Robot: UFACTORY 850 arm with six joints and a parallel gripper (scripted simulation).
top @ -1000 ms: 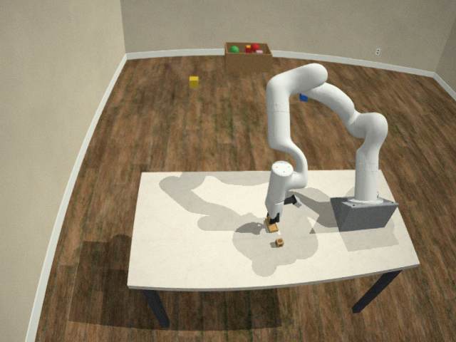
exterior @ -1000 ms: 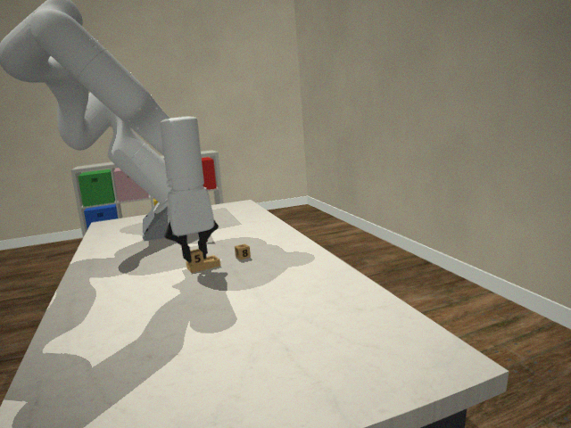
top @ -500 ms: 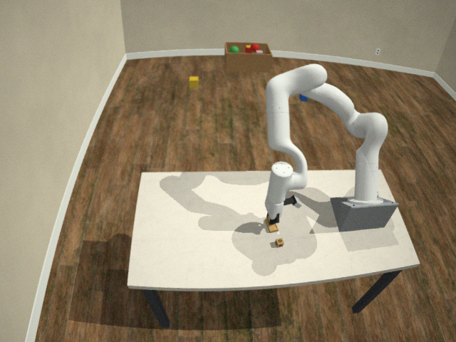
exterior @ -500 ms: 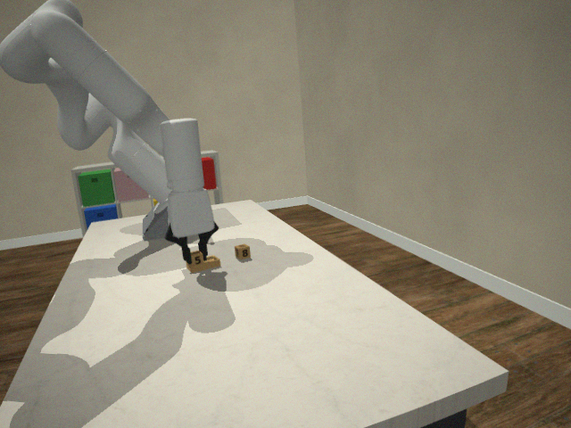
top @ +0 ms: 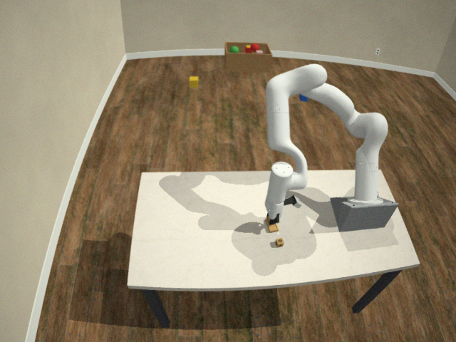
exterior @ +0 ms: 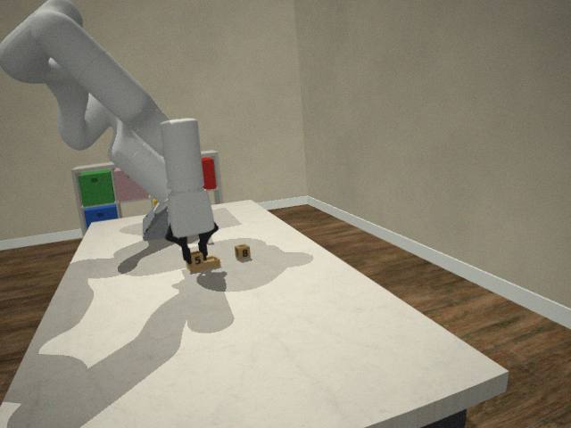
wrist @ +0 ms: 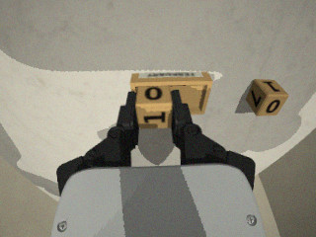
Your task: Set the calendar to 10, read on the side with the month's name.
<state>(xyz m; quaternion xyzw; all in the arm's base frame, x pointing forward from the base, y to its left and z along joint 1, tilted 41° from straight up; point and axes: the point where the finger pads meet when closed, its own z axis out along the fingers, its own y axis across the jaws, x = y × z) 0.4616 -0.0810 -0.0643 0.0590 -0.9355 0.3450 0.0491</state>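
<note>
The wooden tray is 20 mm to the left of my hand and 30 mm below it. Also, from my hand: cube (20 mm behind, 120 mm to the left, 30 mm below).
</note>
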